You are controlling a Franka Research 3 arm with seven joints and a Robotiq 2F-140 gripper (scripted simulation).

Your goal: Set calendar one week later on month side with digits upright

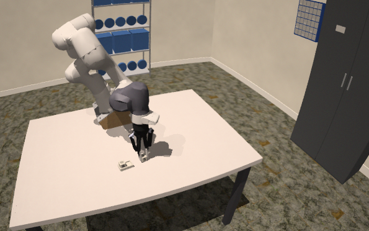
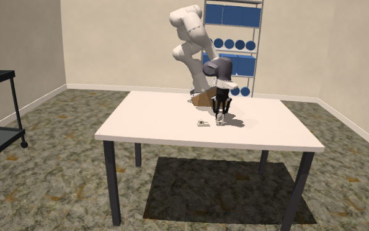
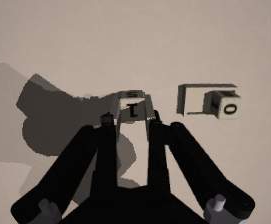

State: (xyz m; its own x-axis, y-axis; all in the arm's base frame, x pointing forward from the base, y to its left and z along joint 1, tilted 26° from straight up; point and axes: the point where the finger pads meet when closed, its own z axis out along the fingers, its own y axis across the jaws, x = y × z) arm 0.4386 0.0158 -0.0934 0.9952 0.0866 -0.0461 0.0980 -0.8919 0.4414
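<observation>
Now: hand 3 cm above the cube. From my hand the other things lie so: grey tray 10 cm to the right, 4 cm below, 1 cm ahead.
</observation>
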